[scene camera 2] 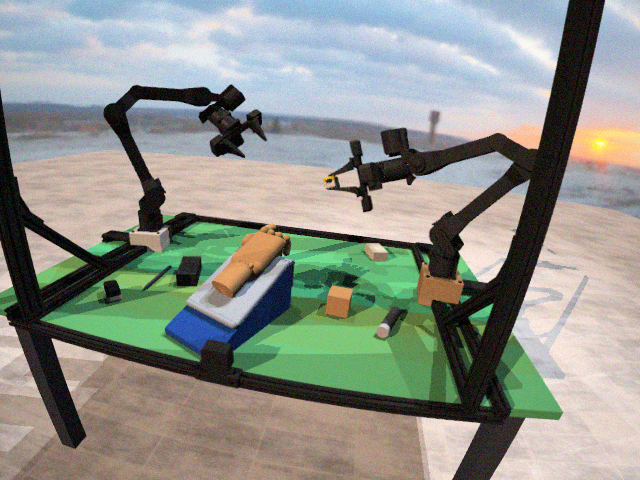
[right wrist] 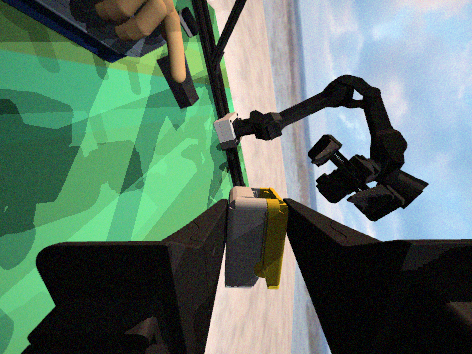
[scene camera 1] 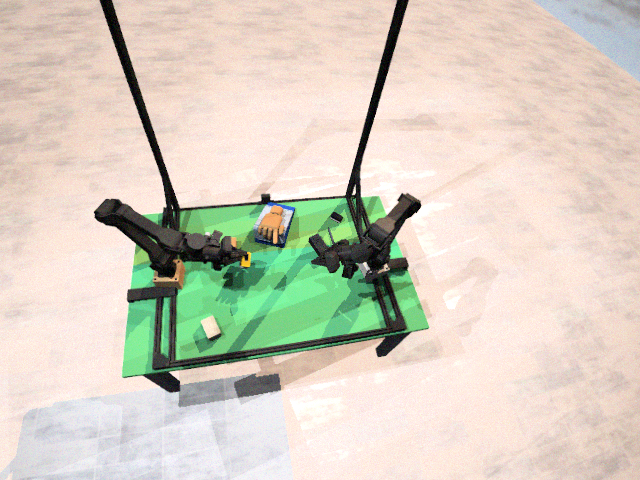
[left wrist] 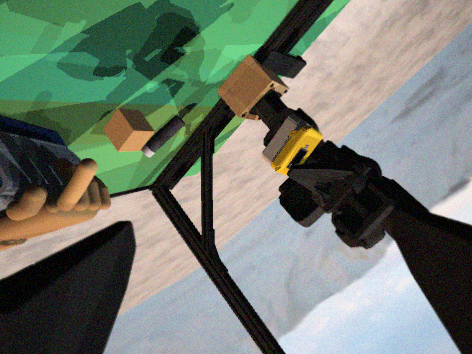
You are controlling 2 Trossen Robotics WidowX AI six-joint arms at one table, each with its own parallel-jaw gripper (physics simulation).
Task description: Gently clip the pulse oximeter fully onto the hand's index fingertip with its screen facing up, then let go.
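Pixels of known places: left gripper, fingertip midpoint: [scene camera 2: 255, 148] [right wrist: 330, 178] [scene camera 1: 315, 258] [left wrist: 264, 227]; right gripper, fingertip midpoint: [scene camera 2: 329, 182] [right wrist: 255, 205] [scene camera 1: 245, 255] [left wrist: 279, 160]; left arm's base, origin of the base link: [scene camera 2: 150, 228] [right wrist: 237, 128] [scene camera 1: 374, 263]; right arm's base, origin of the base link: [scene camera 2: 442, 272] [scene camera 1: 167, 270] [left wrist: 264, 102].
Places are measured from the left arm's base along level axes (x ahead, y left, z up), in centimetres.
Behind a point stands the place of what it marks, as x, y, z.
Note:
The yellow and grey-white pulse oximeter [scene camera 1: 246, 259] @[54.5, -8.5, 20.9] [scene camera 2: 329, 181] @[54.2, -9.1, 19.9] [left wrist: 298, 150] @[53.9, -8.3, 20.7] [right wrist: 255, 240] @[56.1, -10.2, 20.2] is between the fingertips of my right gripper [scene camera 2: 332, 182] @[54.1, -10.9, 19.9], which is shut on it in the air, apart from the hand. In the right wrist view its grey half is left and its yellow half right; I cannot tell its screen. The orange hand [scene camera 1: 272, 222] @[37.7, -29.1, 9.7] [scene camera 2: 253, 255] @[36.9, -34.0, 7.8] lies on the blue sloped stand [scene camera 2: 196, 330] @[27.4, -46.0, -3.1] with its index finger [left wrist: 77, 185] [right wrist: 176, 55] stretched out. My left gripper [scene camera 2: 253, 147] @[32.8, 2.0, 26.3] is open and empty, high above the table; one of its fingers shows in the left wrist view.
An orange cube [scene camera 2: 338, 302] @[55.8, -34.8, -2.2] [left wrist: 127, 130] @[54.5, -30.2, -1.9] and a dark cylinder [scene camera 2: 390, 322] @[66.5, -40.4, -3.5] [left wrist: 164, 136] @[66.5, -37.4, -3.8] lie beside the stand. A cream block [scene camera 1: 210, 327] @[73.7, 2.0, -2.9] [scene camera 2: 376, 251] @[72.7, -1.7, -2.9], a black box [scene camera 2: 189, 271] [right wrist: 177, 82], a dark pen [scene camera 2: 156, 277] @[10.4, -22.6, -5.0] and a small black item [scene camera 2: 112, 290] @[4.6, -34.2, -2.8] also lie on the table.

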